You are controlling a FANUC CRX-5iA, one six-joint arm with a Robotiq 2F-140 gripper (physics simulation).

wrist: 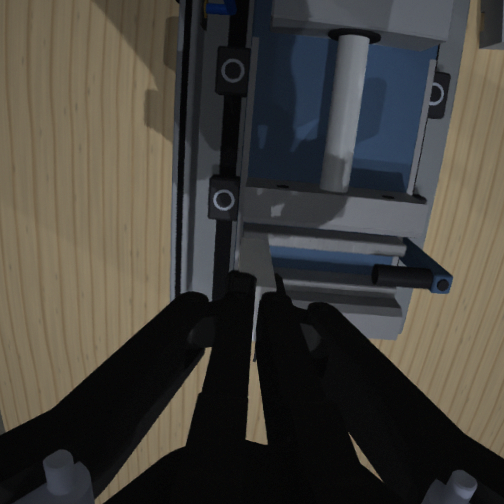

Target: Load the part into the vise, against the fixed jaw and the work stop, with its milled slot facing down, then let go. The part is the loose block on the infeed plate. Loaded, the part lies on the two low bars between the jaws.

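In the wrist view I look down on the vise [330, 210]. Its grey moving jaw [335, 207] sits below the pale screw [345, 115] and the blue bed. Two low bars [340, 245] [345, 292] lie between the jaws. The black work stop rod [402, 276] on its blue bracket is at their right end. The fixed jaw [360, 320] is nearest me. No loose block shows on the bars or anywhere in view. My gripper [258, 289] hangs over the bars' left end. Its black fingers are almost together. Only vise grey and wood show through the narrow slit between them.
A grey base plate with a black rail [227, 135] and two black clamps [232, 71] [223, 200] runs along the vise's left side. A third clamp [438, 94] is on the right. Wooden table top lies on both sides. A grey object's corner [492, 25] shows at top right.
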